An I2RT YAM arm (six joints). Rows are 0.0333 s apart.
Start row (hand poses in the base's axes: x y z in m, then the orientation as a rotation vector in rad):
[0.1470, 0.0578, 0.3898, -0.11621, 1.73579, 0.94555]
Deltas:
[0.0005, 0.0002, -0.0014, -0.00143, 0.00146, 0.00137]
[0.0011, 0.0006, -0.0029, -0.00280, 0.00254, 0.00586]
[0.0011, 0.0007, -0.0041, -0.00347, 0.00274, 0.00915]
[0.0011, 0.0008, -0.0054, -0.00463, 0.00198, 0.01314]
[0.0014, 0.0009, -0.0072, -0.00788, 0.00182, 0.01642]
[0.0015, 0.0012, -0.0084, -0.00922, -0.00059, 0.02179]
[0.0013, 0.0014, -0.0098, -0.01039, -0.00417, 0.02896]
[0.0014, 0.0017, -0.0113, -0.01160, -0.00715, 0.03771]
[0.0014, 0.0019, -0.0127, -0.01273, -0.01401, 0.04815]
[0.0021, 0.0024, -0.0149, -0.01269, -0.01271, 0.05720]
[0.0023, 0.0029, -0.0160, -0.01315, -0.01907, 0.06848]
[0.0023, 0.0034, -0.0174, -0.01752, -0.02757, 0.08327]
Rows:
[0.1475, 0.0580, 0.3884, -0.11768, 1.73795, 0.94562]
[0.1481, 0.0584, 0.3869, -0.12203, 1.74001, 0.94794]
[0.1481, 0.0585, 0.3857, -0.12526, 1.74081, 0.94981]
[0.1481, 0.0586, 0.3844, -0.12987, 1.74102, 0.95156]
[0.1484, 0.0587, 0.3826, -0.13495, 1.74274, 0.95112]
[0.1485, 0.0590, 0.3814, -0.14165, 1.74162, 0.95338]
[0.1483, 0.0592, 0.3800, -0.15034, 1.73947, 0.95684]
[0.1484, 0.0595, 0.3785, -0.16019, 1.73799, 0.96154]
[0.1484, 0.0597, 0.3771, -0.17321, 1.73298, 0.96669]
[0.1491, 0.0602, 0.3749, -0.18061, 1.73480, 0.97355]
[0.1493, 0.0607, 0.3738, -0.19371, 1.72990, 0.97995]
[0.1493, 0.0612, 0.3724, -0.21343, 1.72507, 0.98501]

